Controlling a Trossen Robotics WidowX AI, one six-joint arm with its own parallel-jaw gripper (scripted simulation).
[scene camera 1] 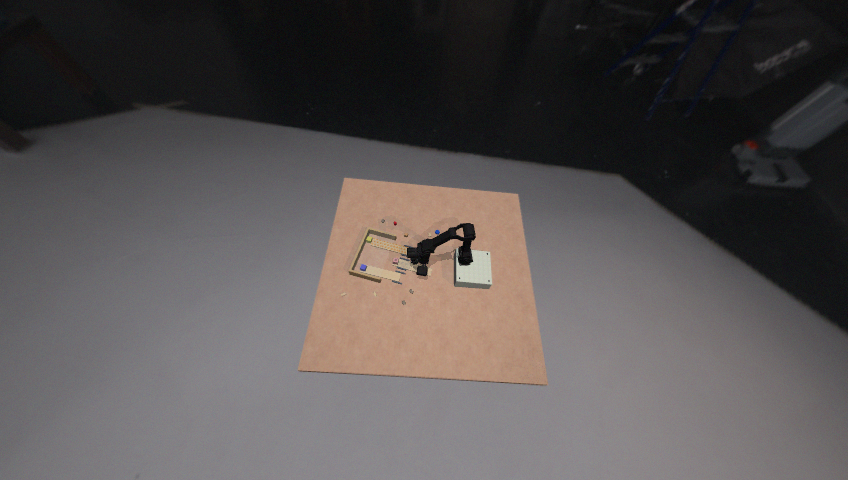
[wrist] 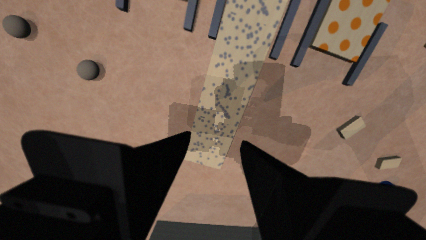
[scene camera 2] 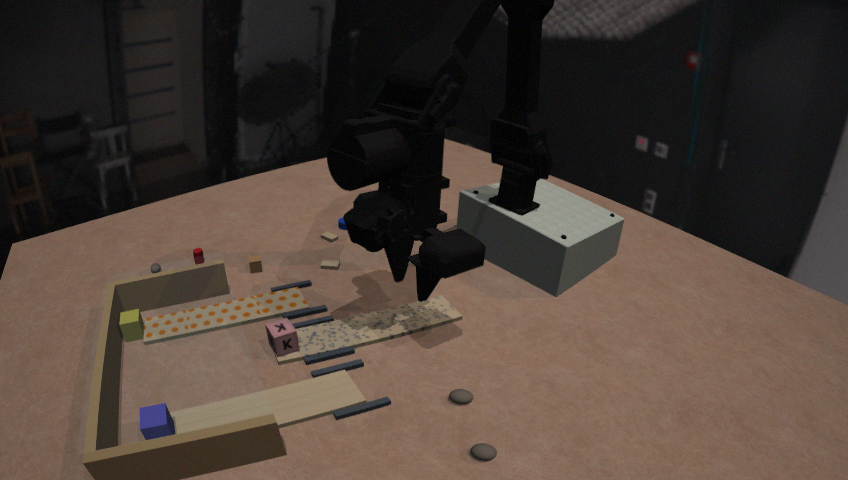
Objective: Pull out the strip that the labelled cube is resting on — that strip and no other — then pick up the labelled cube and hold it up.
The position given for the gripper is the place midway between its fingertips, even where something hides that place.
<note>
In view: the gripper [scene camera 2: 410, 290] and a speckled strip [scene camera 2: 361, 330].
The gripper shows as well in the wrist view [wrist: 216, 140].
</note>
